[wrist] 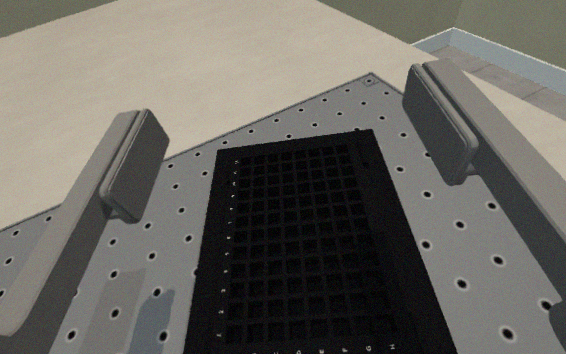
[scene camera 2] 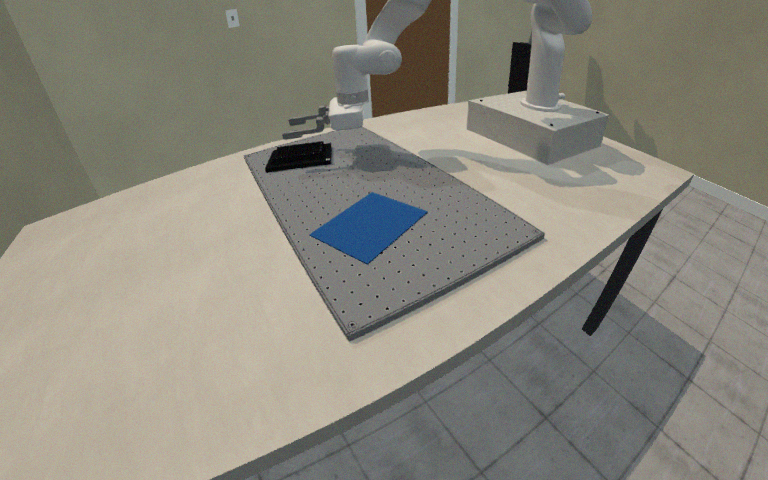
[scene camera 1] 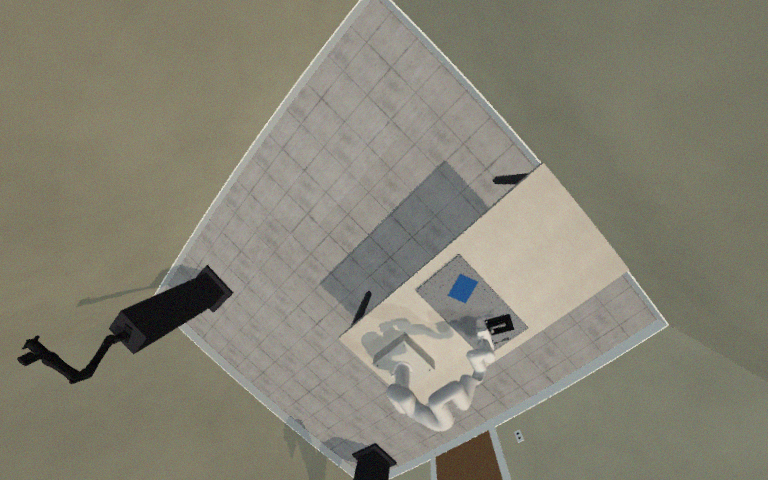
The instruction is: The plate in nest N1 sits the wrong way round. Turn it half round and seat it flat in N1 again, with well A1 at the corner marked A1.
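Note:
The black plate [scene camera 2: 300, 151] [wrist: 298, 218] lies in the black nest [scene camera 2: 297, 165] at the far end of the grey board. In the wrist view its numbers run up the left side from 1 at the bottom, and the letters up to H run along the bottom edge, so well A1 is towards the lower left. The nest's A1 mark cannot be made out. The plate looks about level, but full seating cannot be judged. My gripper [scene camera 1: 500, 326] [scene camera 2: 287, 129] [wrist: 287, 145] is open and empty, above the plate, its fingers spread wider than the plate and apart from it.
A flat blue rectangle [scene camera 1: 462, 288] [scene camera 2: 368, 227] lies on the perforated grey board [scene camera 1: 438, 285] [scene camera 2: 441, 271] [wrist: 460, 225]. The arm's grey base block [scene camera 2: 509, 133] stands on the cream table [scene camera 1: 560, 226] [scene camera 2: 141, 294] [wrist: 200, 65], beside the board.

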